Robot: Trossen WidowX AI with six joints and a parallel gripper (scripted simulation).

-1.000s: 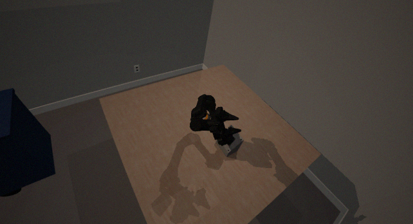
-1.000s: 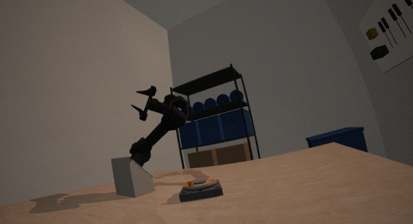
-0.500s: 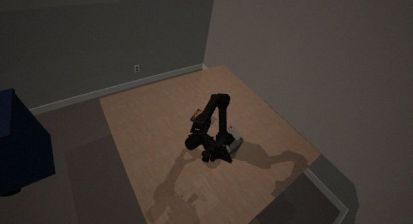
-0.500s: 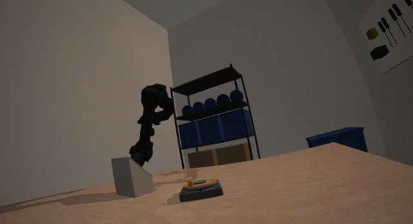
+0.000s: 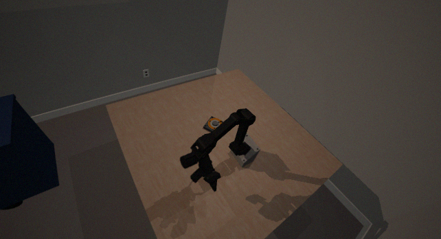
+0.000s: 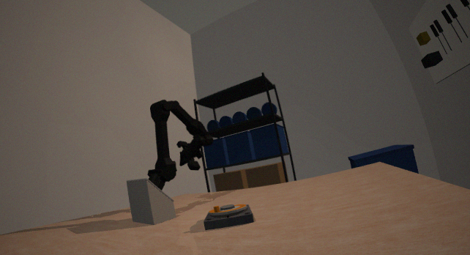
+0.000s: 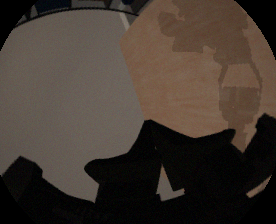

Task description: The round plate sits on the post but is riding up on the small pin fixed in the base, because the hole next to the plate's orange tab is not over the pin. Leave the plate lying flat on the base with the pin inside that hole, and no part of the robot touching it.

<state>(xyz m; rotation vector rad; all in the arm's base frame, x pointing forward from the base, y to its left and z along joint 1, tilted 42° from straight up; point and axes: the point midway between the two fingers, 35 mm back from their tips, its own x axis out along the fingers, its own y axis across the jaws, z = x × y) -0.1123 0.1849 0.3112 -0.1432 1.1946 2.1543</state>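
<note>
My gripper tip is now 430 mm short of the square base, 350 mm to the left of it and 180 mm above it.
</note>
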